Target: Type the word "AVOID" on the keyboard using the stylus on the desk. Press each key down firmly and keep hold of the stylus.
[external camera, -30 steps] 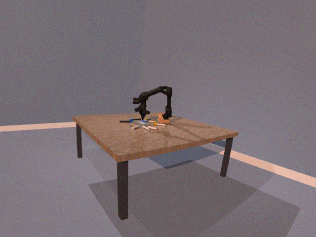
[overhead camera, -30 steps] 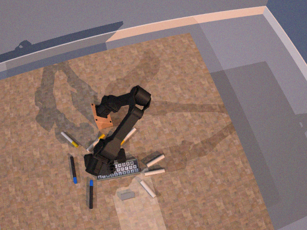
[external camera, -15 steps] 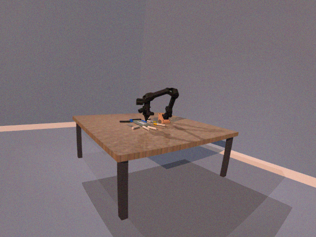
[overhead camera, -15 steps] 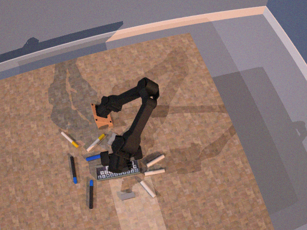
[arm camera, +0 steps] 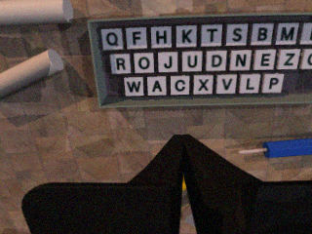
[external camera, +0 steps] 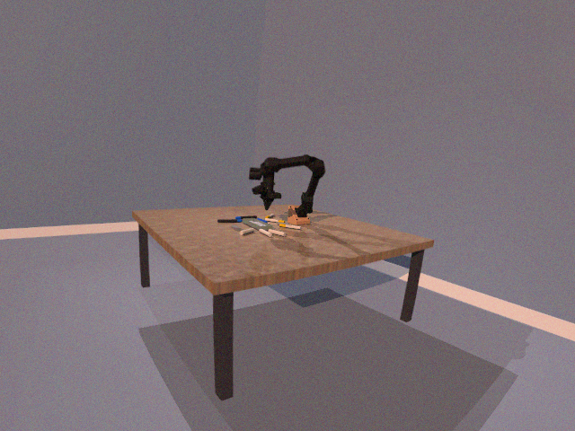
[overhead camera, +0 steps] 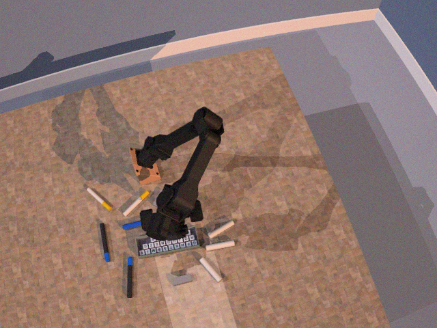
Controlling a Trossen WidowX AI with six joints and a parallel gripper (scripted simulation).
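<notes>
Right now the blue stylus is 60 mm behind my gripper tip, 100 mm to the right of it and 90 mm below it. Round my gripper tip: grey block 140 mm behind, 30 mm to the right, 90 mm below.
</notes>
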